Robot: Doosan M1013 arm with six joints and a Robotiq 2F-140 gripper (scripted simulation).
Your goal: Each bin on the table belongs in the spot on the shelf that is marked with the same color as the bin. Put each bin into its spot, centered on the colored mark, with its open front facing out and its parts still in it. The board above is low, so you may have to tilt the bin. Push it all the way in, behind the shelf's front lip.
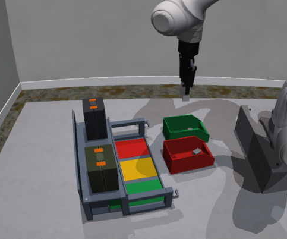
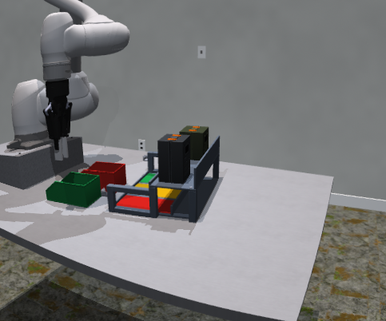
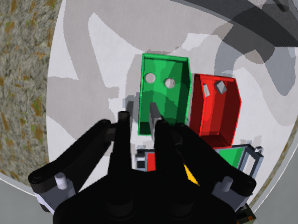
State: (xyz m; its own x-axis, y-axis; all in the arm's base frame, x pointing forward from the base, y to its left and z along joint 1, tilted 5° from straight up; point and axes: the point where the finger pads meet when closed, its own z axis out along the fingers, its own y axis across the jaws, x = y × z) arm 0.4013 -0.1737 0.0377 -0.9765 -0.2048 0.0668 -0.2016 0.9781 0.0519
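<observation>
My hand is 15 cm above the green bin, 5 cm to the right of it and 1 cm past it. The rest, counted from my hand: red bin 19 cm to the left, 15 cm below, 1 cm behind.
</observation>
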